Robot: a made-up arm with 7 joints.
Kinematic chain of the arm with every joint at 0, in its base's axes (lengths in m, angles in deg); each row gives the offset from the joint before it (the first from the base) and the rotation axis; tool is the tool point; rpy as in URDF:
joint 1: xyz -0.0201 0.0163 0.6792 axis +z
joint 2: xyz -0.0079 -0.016 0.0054 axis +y
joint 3: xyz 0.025 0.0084 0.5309 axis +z
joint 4: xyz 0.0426 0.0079 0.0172 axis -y
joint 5: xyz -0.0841 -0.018 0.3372 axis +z
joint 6: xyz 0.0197 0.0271 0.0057 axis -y
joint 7: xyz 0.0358 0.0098 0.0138 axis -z
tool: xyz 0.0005 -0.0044 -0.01 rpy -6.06 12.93 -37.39
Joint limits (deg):
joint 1: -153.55..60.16
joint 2: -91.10..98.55
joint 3: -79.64..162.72
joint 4: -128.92..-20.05
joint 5: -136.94..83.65
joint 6: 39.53..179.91
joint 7: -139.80..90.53
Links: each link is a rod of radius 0.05 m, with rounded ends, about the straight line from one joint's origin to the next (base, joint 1, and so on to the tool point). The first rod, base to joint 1, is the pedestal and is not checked.
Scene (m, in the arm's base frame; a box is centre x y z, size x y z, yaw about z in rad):
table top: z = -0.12
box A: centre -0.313 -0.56 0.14 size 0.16 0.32 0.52 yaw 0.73
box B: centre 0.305 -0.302 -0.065 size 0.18 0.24 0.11 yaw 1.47
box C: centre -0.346 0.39 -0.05 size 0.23 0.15 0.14 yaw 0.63
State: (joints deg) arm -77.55 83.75 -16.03 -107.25 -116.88 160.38 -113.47
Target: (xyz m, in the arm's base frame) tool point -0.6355 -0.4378 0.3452
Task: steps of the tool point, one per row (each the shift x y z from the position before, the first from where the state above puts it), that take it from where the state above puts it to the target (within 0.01 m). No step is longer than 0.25 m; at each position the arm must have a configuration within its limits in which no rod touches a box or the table.
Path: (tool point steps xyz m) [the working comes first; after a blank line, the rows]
Joints at the target: -128.44 92.84 -31.98 -60.67 -120.24 147.11 -112.91
Straight joint move there: touches box A.

1: 0.0318 -0.0427 0.1535
2: 0.0352 -0.0025 0.1621
3: 0.0152 0.0388 0.1526
4: -0.0221 0.0672 0.1233
5: -0.0949 -0.0548 -0.0589
6: -0.1291 -0.0223 -0.0772
7: -0.1468 0.0285 -0.0918
8: -0.1391 0.0875 -0.1026
9: -0.1030 0.1407 -0.1097
10: -0.0368 -0.0827 -0.0835
11: -0.0136 -0.0818 -0.0639

